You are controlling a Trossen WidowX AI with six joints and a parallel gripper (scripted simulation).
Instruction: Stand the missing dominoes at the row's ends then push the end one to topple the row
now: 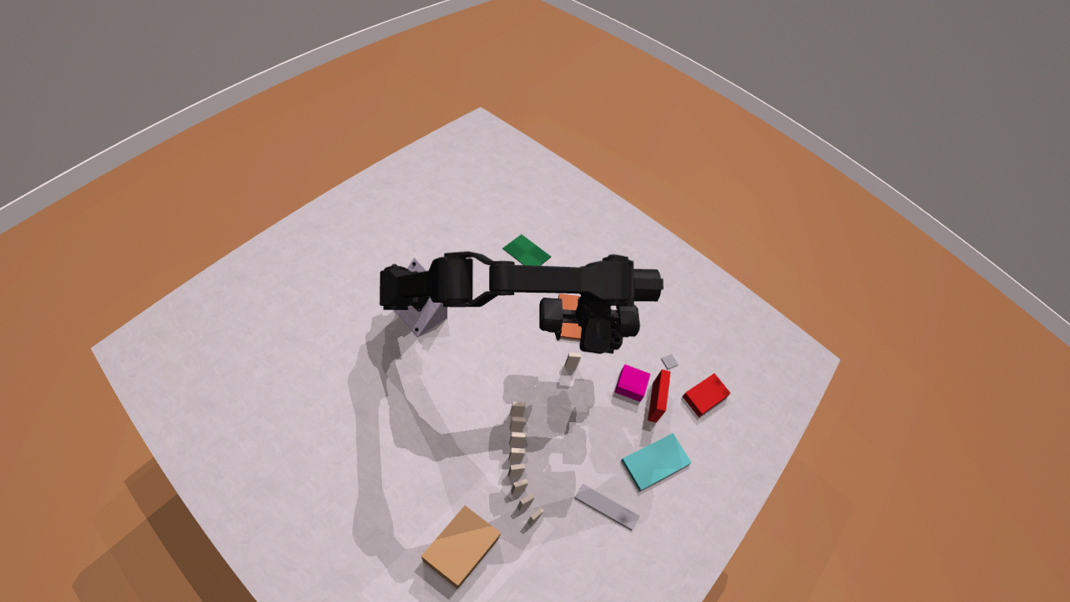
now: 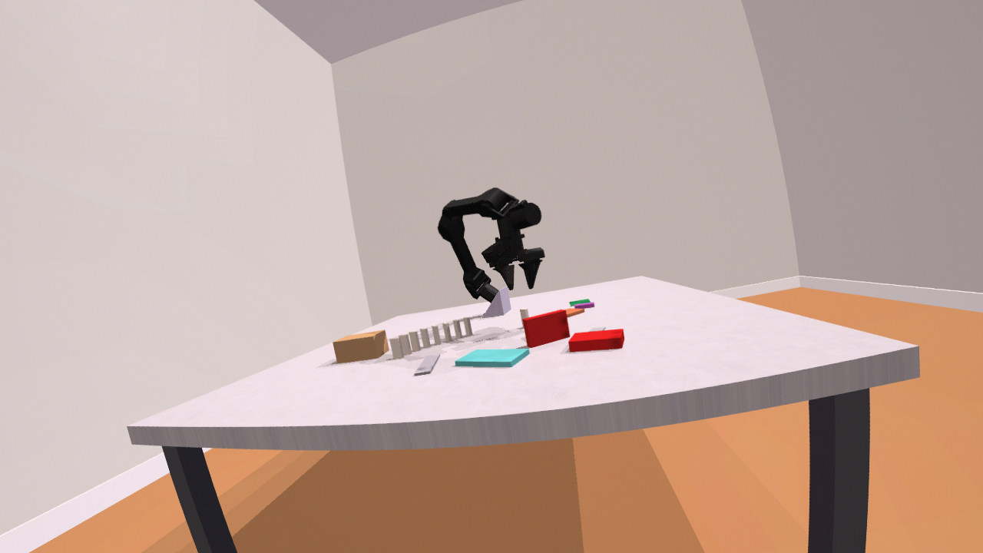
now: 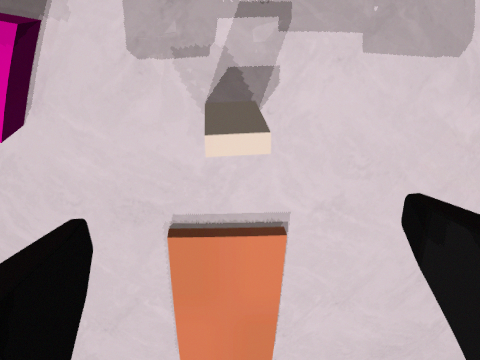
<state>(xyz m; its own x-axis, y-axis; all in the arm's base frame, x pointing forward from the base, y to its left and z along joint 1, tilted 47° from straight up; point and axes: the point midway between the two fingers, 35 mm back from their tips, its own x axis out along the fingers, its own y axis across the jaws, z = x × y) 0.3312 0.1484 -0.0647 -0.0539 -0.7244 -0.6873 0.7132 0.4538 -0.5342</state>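
My gripper tip is 8 cm past the orange slab, 9 cm to the right of it and 10 cm above it. Also, from my gripper tip: cyan slab 27 cm ahead, 4 cm to the right, 10 cm below; then magenta cube 12 cm ahead, 6 cm to the left, 9 cm below; then small grey cube 15 cm ahead, 18 cm to the left, 10 cm below.
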